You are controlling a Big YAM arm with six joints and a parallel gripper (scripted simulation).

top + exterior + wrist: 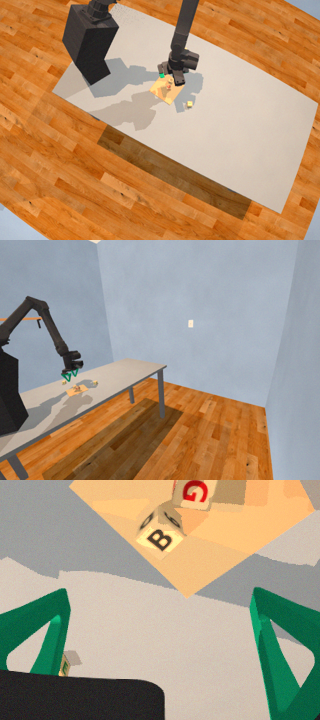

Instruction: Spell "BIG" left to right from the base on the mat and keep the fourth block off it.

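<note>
Right now the mat is 10 cm below my hand, 4 cm to the right of it and 1 cm ahead of it. Also, from my hand: block (20 cm to the left, 9 cm below, 7 cm behind).
</note>
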